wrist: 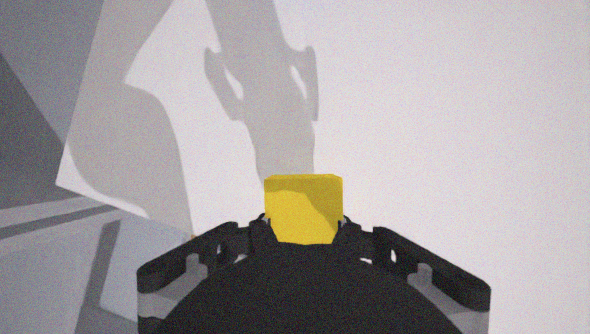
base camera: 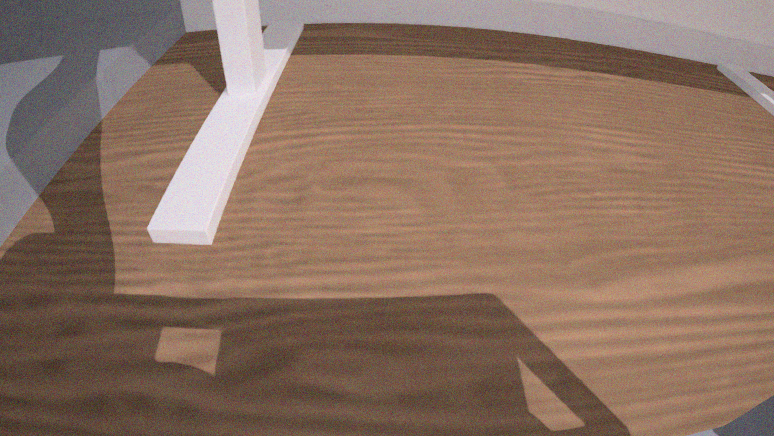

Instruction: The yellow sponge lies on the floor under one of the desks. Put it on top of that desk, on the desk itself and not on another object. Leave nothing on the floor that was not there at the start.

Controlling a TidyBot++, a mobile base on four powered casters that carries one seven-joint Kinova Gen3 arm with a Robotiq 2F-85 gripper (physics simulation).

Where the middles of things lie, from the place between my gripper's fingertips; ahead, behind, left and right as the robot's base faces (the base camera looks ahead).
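Labels:
The yellow sponge (wrist: 304, 208) that I'm seeing is 1 cm behind my hand and 1 cm above it.

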